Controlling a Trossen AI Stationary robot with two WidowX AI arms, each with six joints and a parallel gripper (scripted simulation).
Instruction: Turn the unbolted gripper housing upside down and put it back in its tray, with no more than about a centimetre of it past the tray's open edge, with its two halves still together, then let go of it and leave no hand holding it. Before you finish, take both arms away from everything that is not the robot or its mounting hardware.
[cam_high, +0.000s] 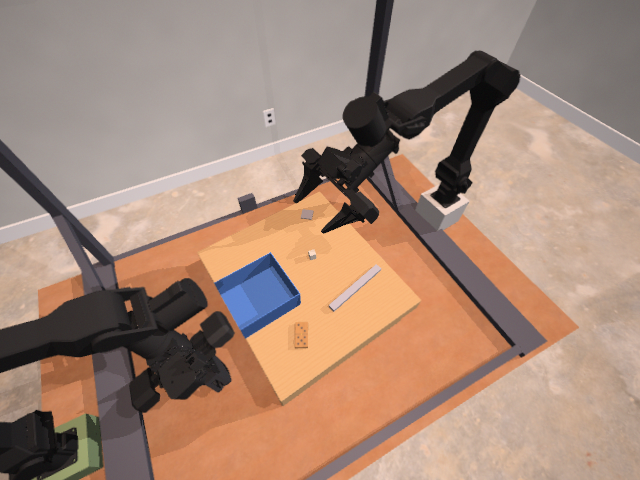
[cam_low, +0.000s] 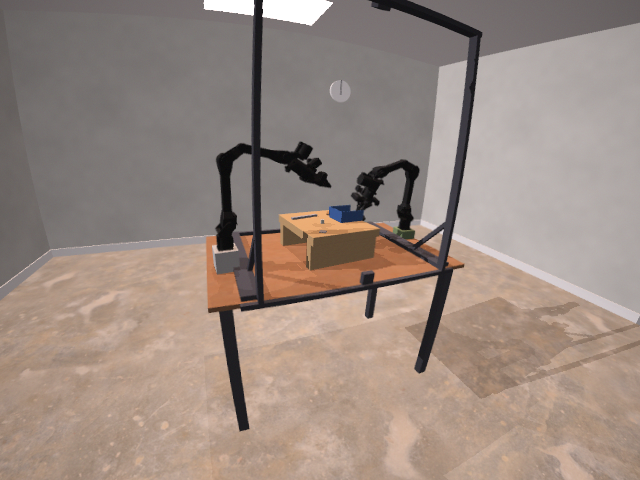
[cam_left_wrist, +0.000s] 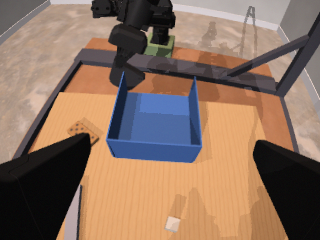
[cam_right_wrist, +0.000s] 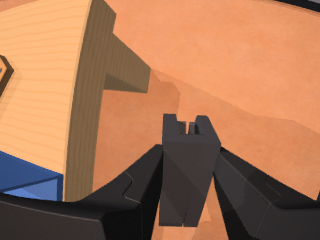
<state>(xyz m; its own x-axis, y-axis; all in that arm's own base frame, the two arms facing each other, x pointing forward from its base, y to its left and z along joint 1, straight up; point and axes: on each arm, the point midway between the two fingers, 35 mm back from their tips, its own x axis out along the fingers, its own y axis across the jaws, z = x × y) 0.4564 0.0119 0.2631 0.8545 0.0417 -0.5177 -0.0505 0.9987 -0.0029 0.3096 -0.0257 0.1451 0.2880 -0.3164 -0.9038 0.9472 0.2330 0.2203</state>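
Right now the gripper housing is 50 mm below my right hand and 20 mm to the left of it. Round my right hand: wooden platform: 270 mm to the left, 100 mm below, 70 mm behind; blue tray: 190 mm to the left, 70 mm behind, 20 mm below; small cube: 320 mm to the left, 100 mm behind, 30 mm below.
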